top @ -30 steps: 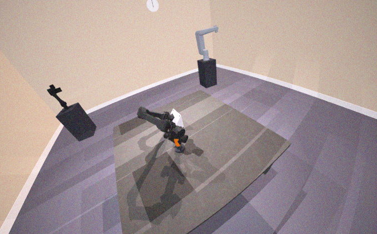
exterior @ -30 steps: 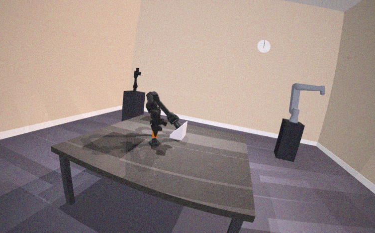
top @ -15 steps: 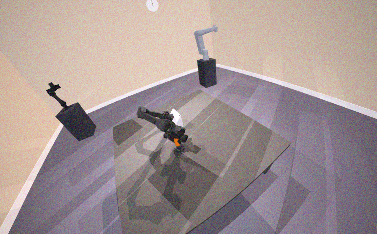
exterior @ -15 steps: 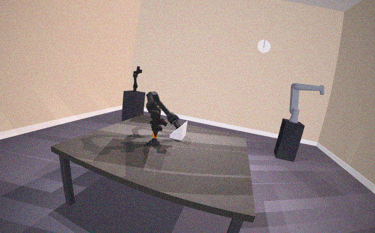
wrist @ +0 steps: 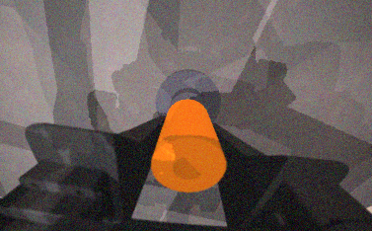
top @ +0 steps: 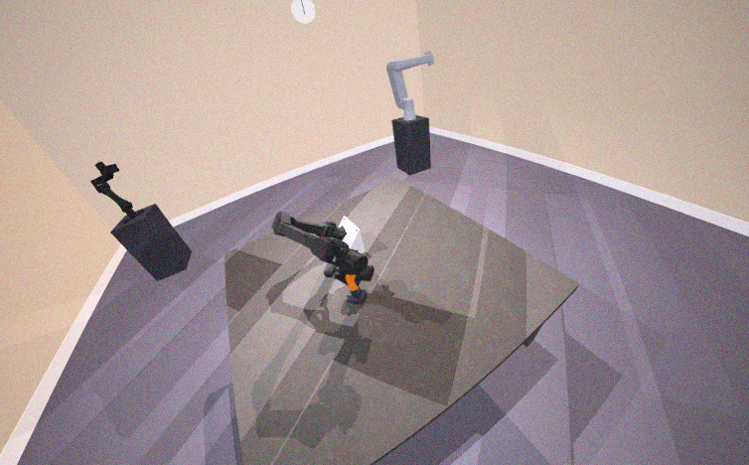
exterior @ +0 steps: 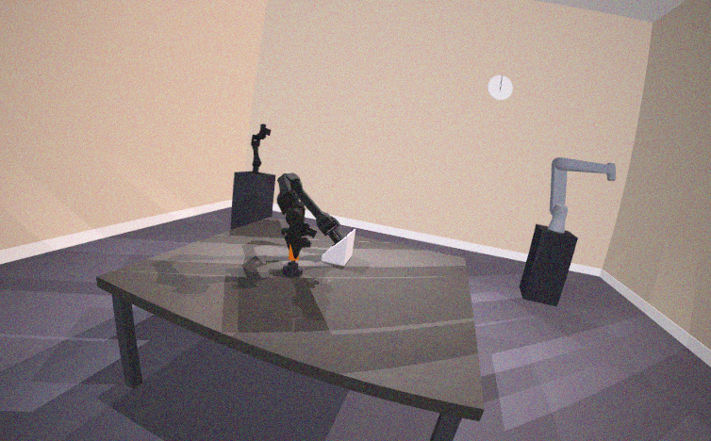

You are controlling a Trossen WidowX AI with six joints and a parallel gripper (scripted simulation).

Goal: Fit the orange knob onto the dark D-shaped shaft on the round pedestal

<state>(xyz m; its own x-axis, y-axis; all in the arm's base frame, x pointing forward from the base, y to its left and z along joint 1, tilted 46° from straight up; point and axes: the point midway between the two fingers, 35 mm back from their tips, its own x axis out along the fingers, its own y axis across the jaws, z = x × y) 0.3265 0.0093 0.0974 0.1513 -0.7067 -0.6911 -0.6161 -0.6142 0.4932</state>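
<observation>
My gripper tip is now 20 mm below the orange knob. The rest, counted from my gripper tip: round pedestal 40 mm below.
</observation>
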